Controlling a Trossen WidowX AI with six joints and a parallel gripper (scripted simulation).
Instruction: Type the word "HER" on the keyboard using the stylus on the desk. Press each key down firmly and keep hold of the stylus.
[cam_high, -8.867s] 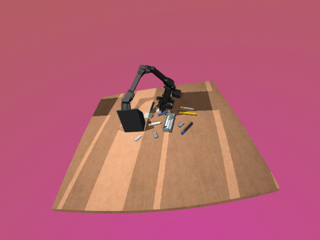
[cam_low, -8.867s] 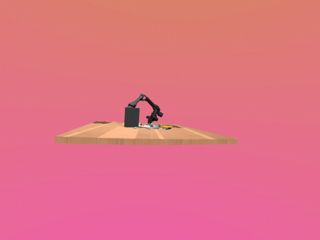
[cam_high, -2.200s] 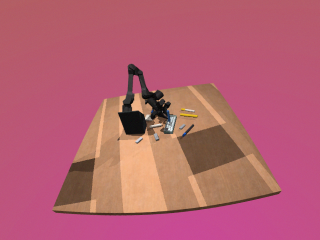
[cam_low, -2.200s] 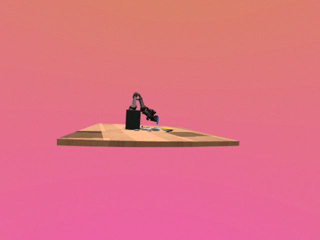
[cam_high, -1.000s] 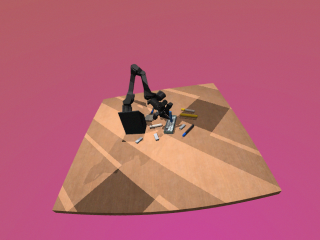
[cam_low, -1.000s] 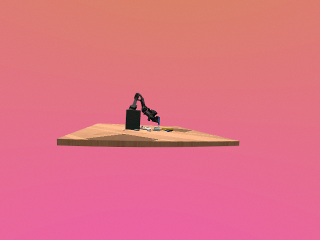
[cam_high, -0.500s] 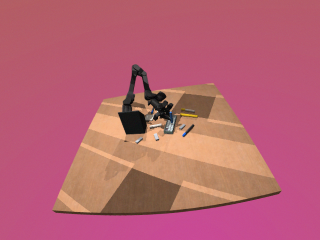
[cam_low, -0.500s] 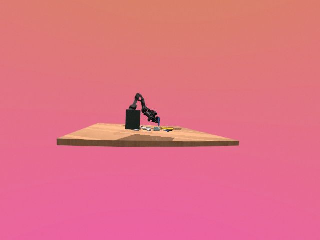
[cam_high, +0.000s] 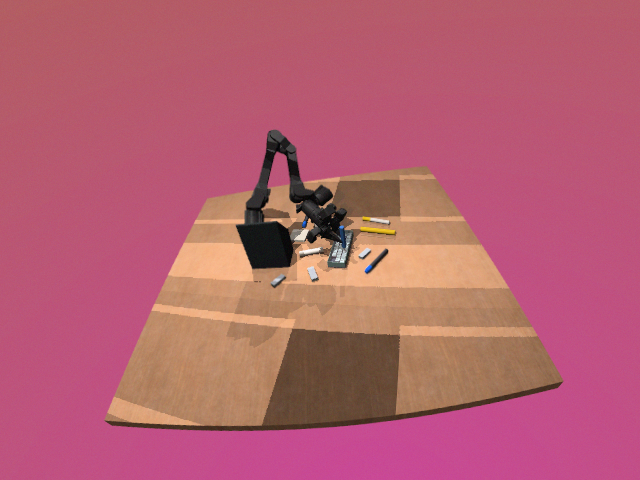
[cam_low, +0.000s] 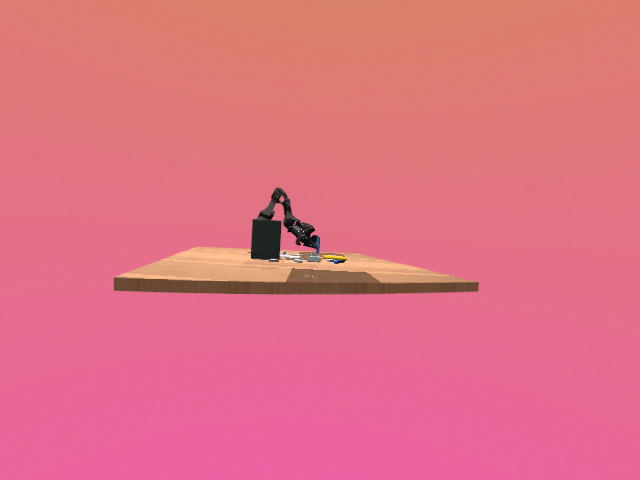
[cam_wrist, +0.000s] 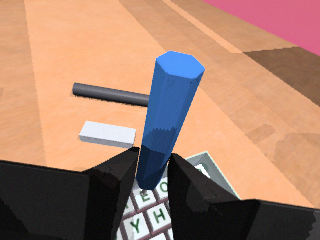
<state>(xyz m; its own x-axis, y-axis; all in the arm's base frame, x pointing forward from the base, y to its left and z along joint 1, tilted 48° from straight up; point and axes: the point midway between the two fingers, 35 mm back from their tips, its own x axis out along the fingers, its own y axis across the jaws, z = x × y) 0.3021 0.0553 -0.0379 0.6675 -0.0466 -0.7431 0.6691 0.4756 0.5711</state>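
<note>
The grey block lies 7 cm ahead of my gripper tip, 1 cm to the right of it and 7 cm below it. Round my gripper tip: blue stylus: 2 cm below; white stick: 13 cm behind, 3 cm to the left, 6 cm below.
</note>
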